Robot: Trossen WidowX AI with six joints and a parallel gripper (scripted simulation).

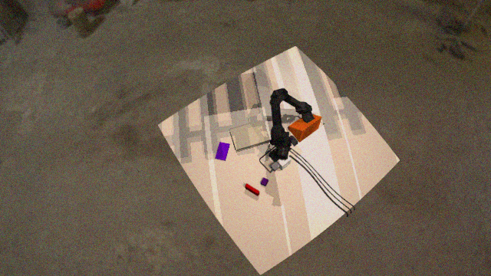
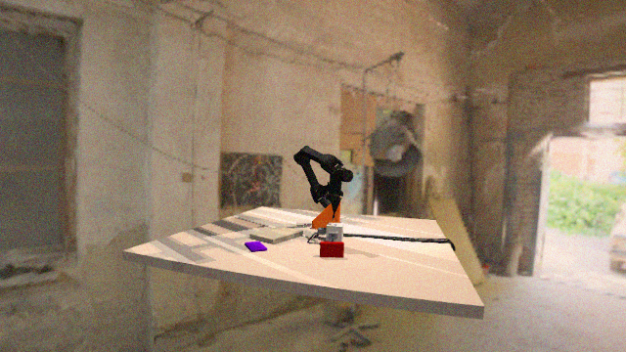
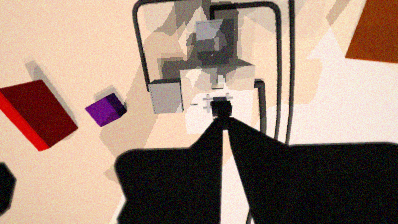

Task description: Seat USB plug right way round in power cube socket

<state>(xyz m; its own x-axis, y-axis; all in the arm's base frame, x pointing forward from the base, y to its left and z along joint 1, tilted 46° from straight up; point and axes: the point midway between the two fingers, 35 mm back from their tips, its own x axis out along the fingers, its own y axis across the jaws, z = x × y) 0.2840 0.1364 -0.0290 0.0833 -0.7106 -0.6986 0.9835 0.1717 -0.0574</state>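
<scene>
My gripper tip is 2 cm above the black USB plug. Also, from my gripper tip: red block (26 cm ahead, 10 cm below, 7 cm to the left); then flat pale slab (27 cm to the right, 12 cm below, 8 cm ahead); then purple cube (17 cm ahead, 12 cm below, 6 cm to the left).
</scene>
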